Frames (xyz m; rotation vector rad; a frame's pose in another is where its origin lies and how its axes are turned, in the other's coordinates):
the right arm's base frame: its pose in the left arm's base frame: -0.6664 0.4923 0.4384 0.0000 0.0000 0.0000
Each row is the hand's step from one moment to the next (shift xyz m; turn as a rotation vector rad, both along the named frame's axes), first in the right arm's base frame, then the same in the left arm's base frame.
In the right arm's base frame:
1: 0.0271 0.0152 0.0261 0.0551 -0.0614 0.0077
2: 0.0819 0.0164 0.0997 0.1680 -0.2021 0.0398
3: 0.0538 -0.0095 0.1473 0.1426 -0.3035 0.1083
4: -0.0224 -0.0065 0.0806 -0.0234 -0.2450 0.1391
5: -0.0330 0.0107 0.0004 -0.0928 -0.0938 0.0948
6: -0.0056 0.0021 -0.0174 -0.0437 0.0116 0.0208
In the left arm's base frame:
1: 0.0271 0.0152 0.0261 0.0551 -0.0614 0.0077
2: 0.0819 0.0164 0.0997 0.1680 -0.2021 0.0398
3: 0.0538 -0.0095 0.1473 0.1426 -0.3035 0.1083
4: -0.0224 -0.0065 0.0806 -0.0234 -0.2450 0.1391
5: -0.0330 0.0107 0.0004 -0.0928 -0.0938 0.0948
6: -0.0056 0.0021 -0.0174 -0.0437 0.0116 0.0208

